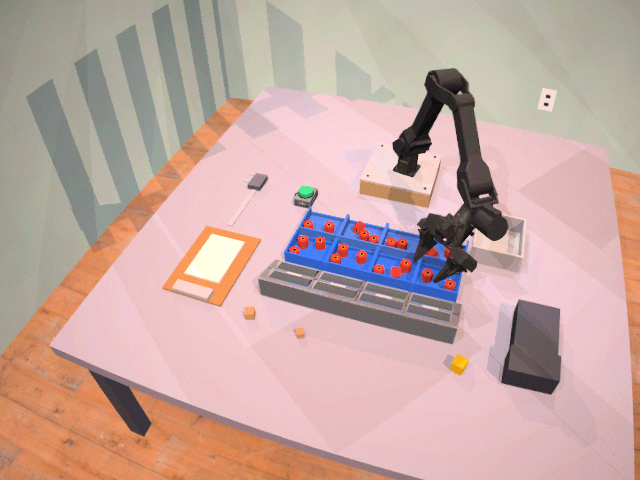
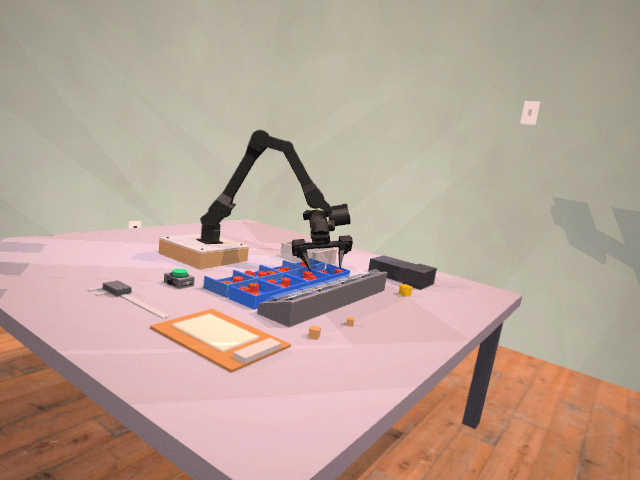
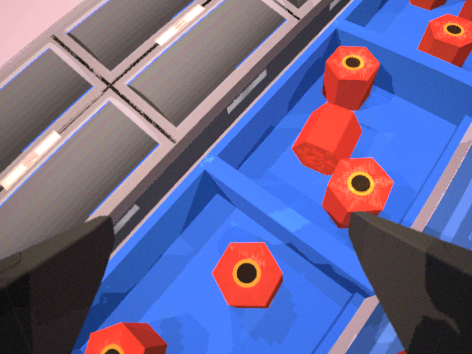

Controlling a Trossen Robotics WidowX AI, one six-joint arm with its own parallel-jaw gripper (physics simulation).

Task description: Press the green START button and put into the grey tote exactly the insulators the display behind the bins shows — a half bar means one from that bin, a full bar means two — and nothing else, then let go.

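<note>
My gripper [image 1: 425,271] [image 2: 325,268] [image 3: 233,225] is open and empty, pointing down low over the front end bin nearest the tote. A red hexagonal insulator [image 1: 427,275] [image 3: 247,274] stands upright in that bin, between and below the spread fingers. Another insulator [image 1: 449,284] [image 3: 125,340] is in the same bin. The blue bins [image 1: 310,260] [image 2: 253,299] [image 3: 280,220] hold several more. The grey tote [image 1: 496,258] [image 2: 289,250] is partly hidden by the arm; no insulator shows in its visible part. The green START button [image 1: 306,191] [image 2: 179,272] is beyond the bins' other end. The display [image 1: 356,310] [image 2: 336,302] has pale bars.
A black block [image 1: 532,346] [image 2: 400,271] and a yellow cube [image 1: 459,364] [image 2: 405,290] lie beyond the display. Two small orange cubes, one [image 1: 249,313] [image 2: 314,332] larger, lie near its other end. An orange board [image 1: 227,286] [image 2: 170,333] lies farther along. The arm's base [image 1: 395,193] [image 2: 199,258] stands behind the bins.
</note>
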